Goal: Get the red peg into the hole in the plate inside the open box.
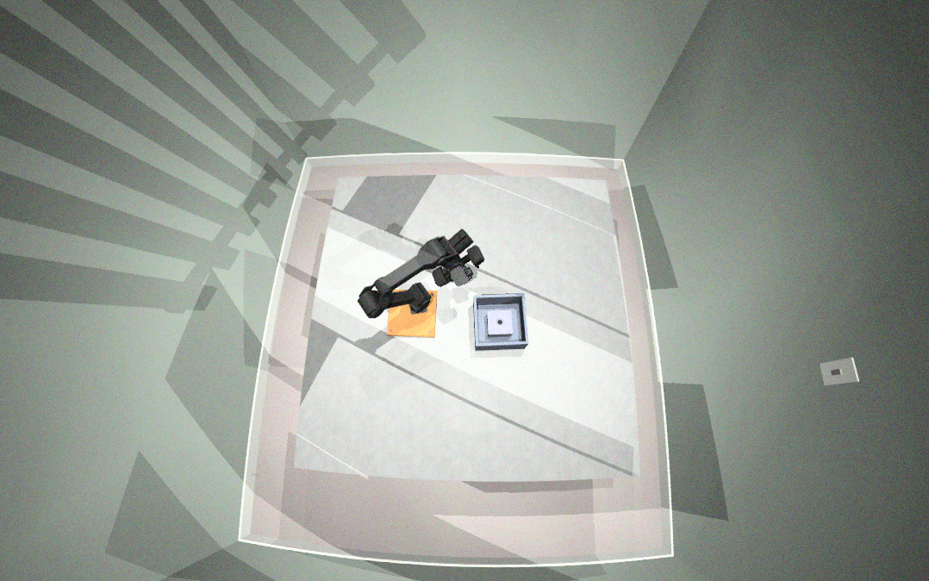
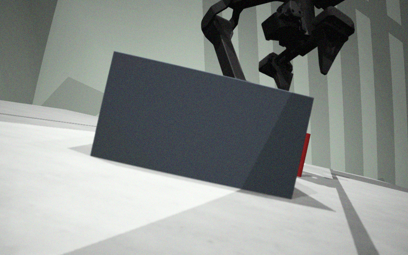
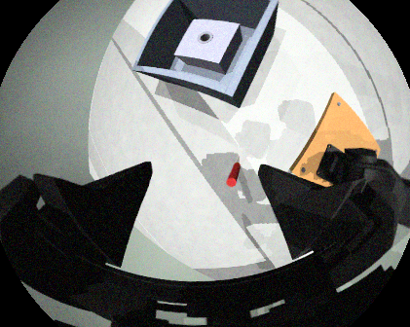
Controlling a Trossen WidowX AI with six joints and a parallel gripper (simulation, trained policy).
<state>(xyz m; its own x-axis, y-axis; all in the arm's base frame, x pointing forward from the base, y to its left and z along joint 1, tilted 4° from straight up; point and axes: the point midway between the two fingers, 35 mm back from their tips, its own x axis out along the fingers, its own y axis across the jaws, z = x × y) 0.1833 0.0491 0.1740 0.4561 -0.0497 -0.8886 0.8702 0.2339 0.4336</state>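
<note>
Now: the red peg 20 mm behind my gripper tip, 40 mm to the left of it and 120 mm below it. From my gripper tip the other things lie so: dark grey box 90 mm ahead, 170 mm to the right, 130 mm below.
</note>
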